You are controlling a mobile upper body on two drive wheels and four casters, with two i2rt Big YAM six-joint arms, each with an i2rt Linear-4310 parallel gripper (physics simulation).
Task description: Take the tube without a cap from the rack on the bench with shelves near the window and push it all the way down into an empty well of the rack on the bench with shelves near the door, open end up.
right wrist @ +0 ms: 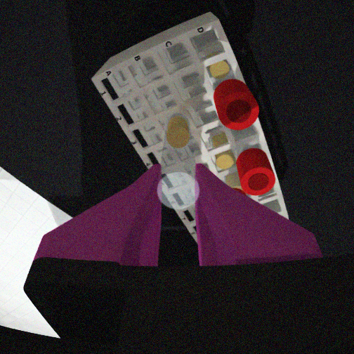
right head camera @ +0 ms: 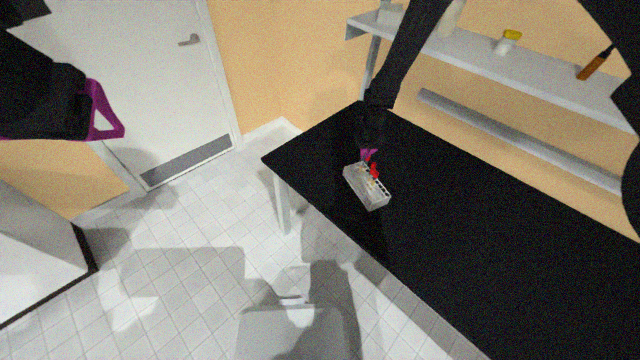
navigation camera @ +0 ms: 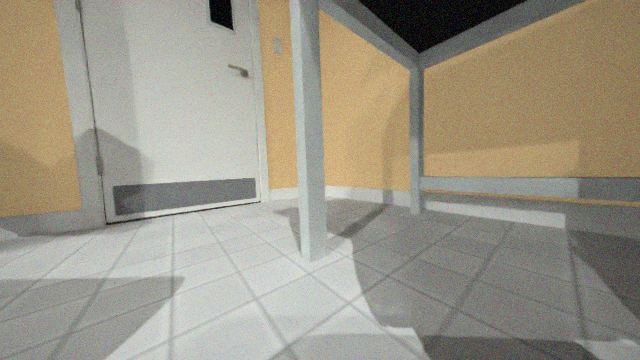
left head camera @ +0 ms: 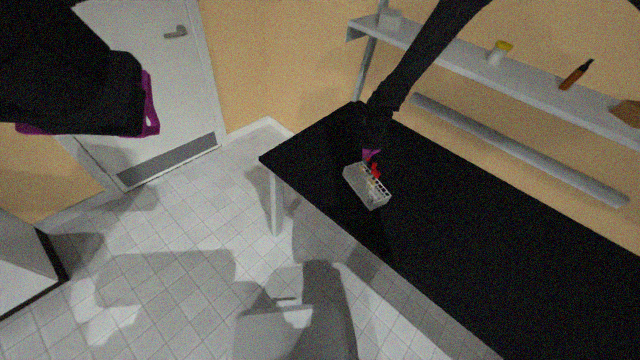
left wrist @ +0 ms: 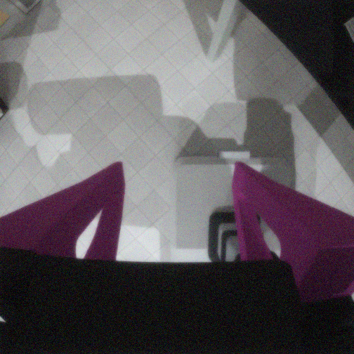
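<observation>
A clear, uncapped tube (right wrist: pixel 177 131) with yellowish contents is between my right gripper's fingers, its round open end towards the right wrist camera. My right gripper (right wrist: pixel 177 175) (left head camera: pixel 369 154) (right head camera: pixel 367 154) is shut on this tube above the rack. The clear rack (right wrist: pixel 155 46) (left head camera: pixel 356 182) (right head camera: pixel 356 182) stands on the black bench. The tube's lower end overlaps the middle wells in the right wrist view; whether it is inside a well I cannot tell. Red-capped tubes (right wrist: pixel 236 104) (left head camera: pixel 375 170) (right head camera: pixel 374 170) stand along the rack's D side. My left gripper (left wrist: pixel 178 173) is open and empty over the floor.
The black bench (left head camera: pixel 475 225) (right head camera: pixel 475 225) runs along the wall under a shelf (left head camera: pixel 530 82) (right head camera: pixel 540 70) with bottles. A white door (left head camera: pixel 170 90) (right head camera: pixel 150 75) (navigation camera: pixel 175 110) is at the left. A bench leg (navigation camera: pixel 311 150) stands in front of the navigation camera.
</observation>
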